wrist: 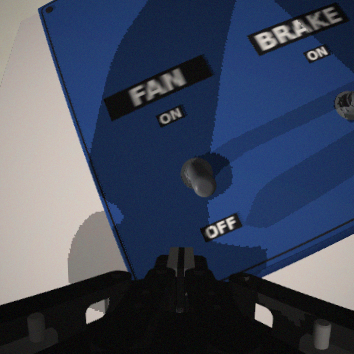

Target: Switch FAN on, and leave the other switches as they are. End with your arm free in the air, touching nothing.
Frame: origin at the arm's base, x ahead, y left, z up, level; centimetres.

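Seen in the pictures: gripper, fingertip midpoint: (181,262).
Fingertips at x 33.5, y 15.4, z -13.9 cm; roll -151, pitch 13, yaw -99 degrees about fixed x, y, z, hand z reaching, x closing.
Note:
Pixels of each thing's top centre, then the offset from my fingertips to it. "*": a spot on its surface instead. Level surfaces: height alone.
- FAN switch at a spot on its surface: (202,181) * dx +2.9, dy -2.5, dz +4.1 cm
- blue panel at its surface level: dz +1.2 cm
- OFF label at a spot on its surface: (221,227) * dx +2.0, dy -2.7, dz -1.3 cm
- word FAN at a spot on its surface: (157,87) * dx +12.3, dy -0.5, dz +2.4 cm
- BRAKE switch at a spot on its surface: (345,104) * dx +7.9, dy -13.0, dz +0.7 cm
- pale surface at its surface level: dz -8.4 cm
The FAN switch (202,181) is a short grey lever on the blue panel (275,85). Its rounded tip leans from its round base towards the OFF label (221,227), away from the ON label (170,116) under the word FAN (157,87). My gripper (181,262) is shut and empty at the bottom middle of the wrist view. Its fingertips show below the lever and a little to its left, beside the OFF label, with a stretch of panel visible between them and the lever. The height of the fingertips above the panel is hard to tell.
The BRAKE switch (345,104) is partly cut off at the right edge, below its BRAKE label (299,29) and ON label (317,53); its lean is hard to tell. The panel's left edge and lower edge show against a pale surface (40,165). Dark shadows cross the panel.

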